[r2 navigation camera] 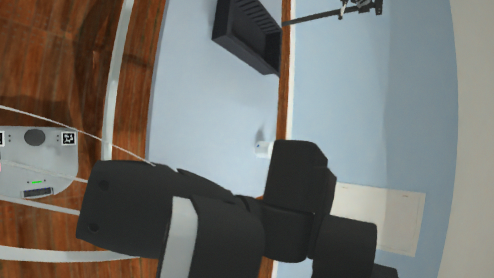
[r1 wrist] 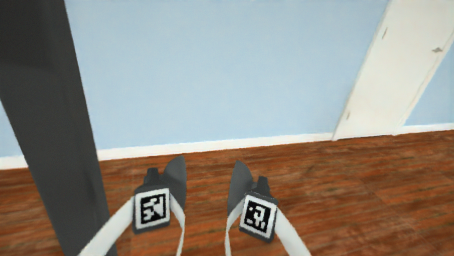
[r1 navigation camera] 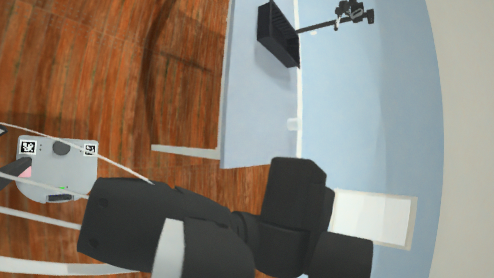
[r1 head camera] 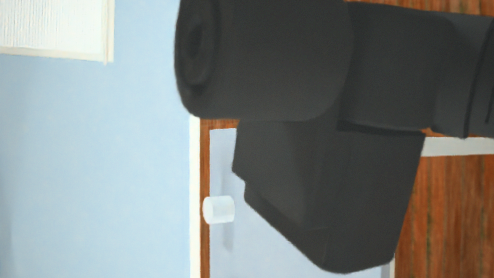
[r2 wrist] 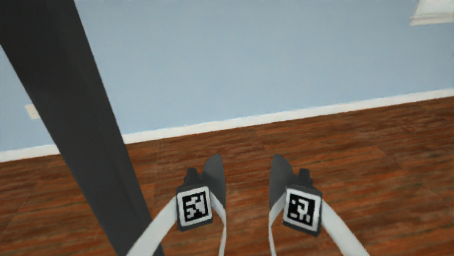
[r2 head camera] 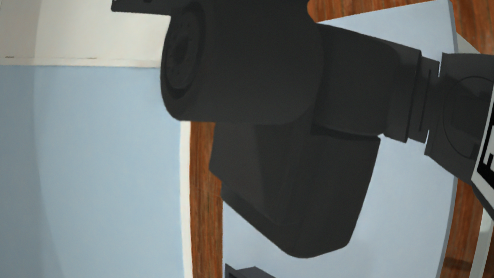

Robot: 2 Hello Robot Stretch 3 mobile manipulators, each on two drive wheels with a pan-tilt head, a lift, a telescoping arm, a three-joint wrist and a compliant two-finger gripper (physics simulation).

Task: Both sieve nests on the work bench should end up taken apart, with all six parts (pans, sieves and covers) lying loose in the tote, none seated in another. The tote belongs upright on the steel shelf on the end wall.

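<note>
A plain white cylindrical sieve nest (r1 head camera: 219,209) (r1 navigation camera: 293,124) stands upright near the wall-side edge of the pale blue bench (r1 navigation camera: 250,110) (r2 navigation camera: 200,110). Another white nest (r2 navigation camera: 263,149), with a small blue mark, stands on the bench in r2's navigation view, partly behind r2's wrist. The seams between their parts cannot be made out. The black tote (r1 navigation camera: 274,45) (r2 navigation camera: 242,54) sits on the bench. r1's gripper (r1 wrist: 207,172) and r2's gripper (r2 wrist: 247,170) are open, with nothing between the fingers and floor and wall beyond them. The steel shelf does not show.
A dark rod with clamps (r1 navigation camera: 320,26) (r2 navigation camera: 320,17) stands beyond the tote. Each robot's dark wrist covers much of its own head view. A grey base (r1 navigation camera: 57,170) (r2 navigation camera: 37,160) is at the left of each navigation view. A white door (r1 wrist: 385,70) is in the wall.
</note>
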